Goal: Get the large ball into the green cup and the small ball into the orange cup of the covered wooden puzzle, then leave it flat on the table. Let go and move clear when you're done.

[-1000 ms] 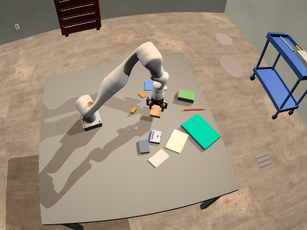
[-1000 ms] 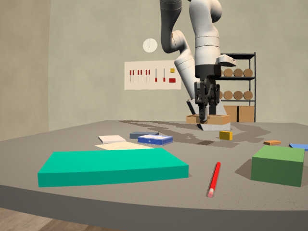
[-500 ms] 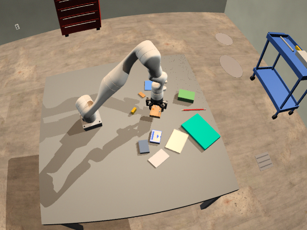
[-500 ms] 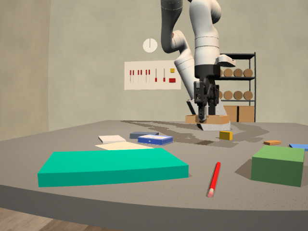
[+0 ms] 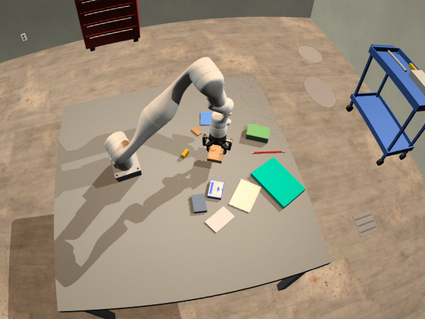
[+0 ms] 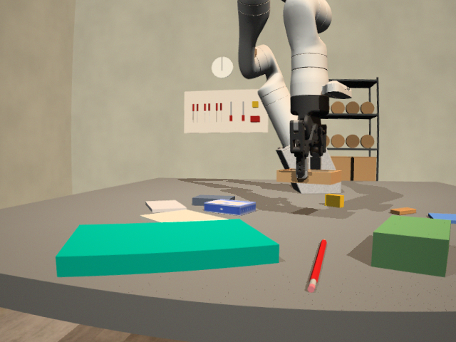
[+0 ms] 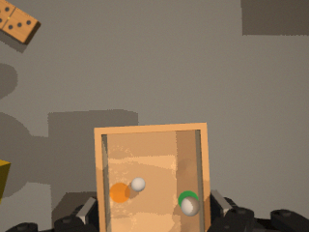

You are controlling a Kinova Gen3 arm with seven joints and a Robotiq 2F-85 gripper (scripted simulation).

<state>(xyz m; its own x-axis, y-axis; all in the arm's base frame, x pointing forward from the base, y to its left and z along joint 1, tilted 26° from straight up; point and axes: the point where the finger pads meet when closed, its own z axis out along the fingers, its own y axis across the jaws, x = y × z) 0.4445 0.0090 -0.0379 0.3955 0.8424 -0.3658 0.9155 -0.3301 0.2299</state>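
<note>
Right now the covered wooden puzzle is 2 cm below my hand. Also, from my hand: yellow block 14 cm behind, 7 cm to the left, 8 cm below; grey box 13 cm behind, 22 cm to the right, 8 cm below; cream sheet 9 cm ahead, 22 cm to the right, 9 cm below.
</note>
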